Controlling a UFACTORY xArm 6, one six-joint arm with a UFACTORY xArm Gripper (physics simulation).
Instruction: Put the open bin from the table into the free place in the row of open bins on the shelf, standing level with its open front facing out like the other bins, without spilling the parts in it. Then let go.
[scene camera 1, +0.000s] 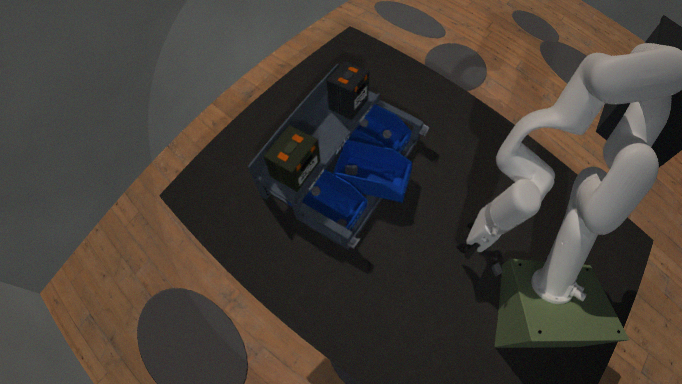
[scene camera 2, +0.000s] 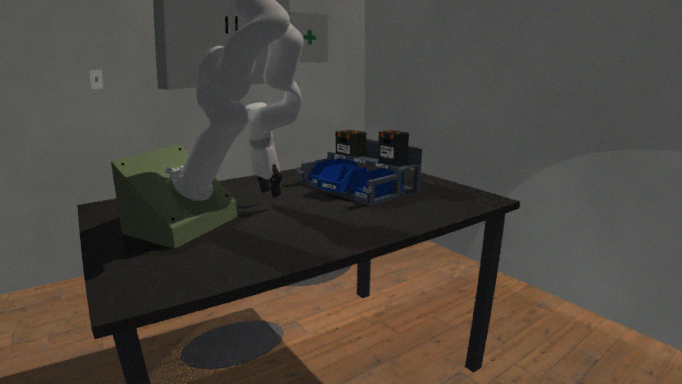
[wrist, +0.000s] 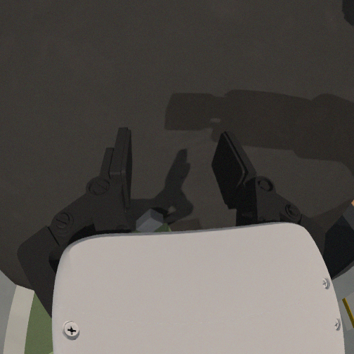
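Where they show: gripper, fingertip midpoint: (scene camera 1: 466, 239) (scene camera 2: 271, 193); arm's base, origin of the base link: (scene camera 1: 552, 286) (scene camera 2: 192, 185).
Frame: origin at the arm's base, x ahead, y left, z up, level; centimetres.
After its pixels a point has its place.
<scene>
The middle blue open bin (scene camera 1: 376, 175) {x 55.2, y 2.3, z -9.7 cm} (scene camera 2: 341, 176) {x 59.4, y 10.1, z -7.9 cm} sits in the row on the shelf (scene camera 1: 304, 119) {x 77.0, y 5.3, z -1.6 cm} (scene camera 2: 413, 154) {x 79.6, y -8.3, z 1.7 cm}, between a blue bin (scene camera 1: 382, 129) {x 63.5, y -10.7, z -10.9 cm} (scene camera 2: 382, 186) {x 61.4, y -13.0, z -6.8 cm} on the black box's side and another blue bin (scene camera 1: 332, 196) {x 60.0, y 13.6, z -10.9 cm} on the green box's side. It is turned askew to them, its front sticks out past the shelf's front rail, and it stands higher than they do. A grey part lies inside it. How it rests below is hidden. My gripper (scene camera 1: 469, 248) {x 26.3, y 1.6, z -7.2 cm} (scene camera 2: 270, 187) {x 26.3, y 1.6, z -7.2 cm} (wrist: 174, 146) is open and empty, above the table between shelf and robot base, well apart from the bins.
A dark green box (scene camera 1: 292, 159) {x 65.9, y 18.8, z 7.9 cm} (scene camera 2: 350, 143) {x 65.1, y 12.3, z 4.1 cm} and a black box (scene camera 1: 348, 93) {x 68.5, y -2.2, z 9.0 cm} (scene camera 2: 394, 148) {x 68.8, y -10.0, z 5.3 cm} stand on the shelf's upper level behind the bins. A small grey block (scene camera 1: 496, 269) {x 14.2, y 1.4, z -10.2 cm} (wrist: 150, 220) is beside the green robot base (scene camera 1: 565, 320) {x -5.3, y 7.8, z 6.7 cm} (scene camera 2: 150, 200) {x -14.0, y -8.7, z 0.2 cm}.
</scene>
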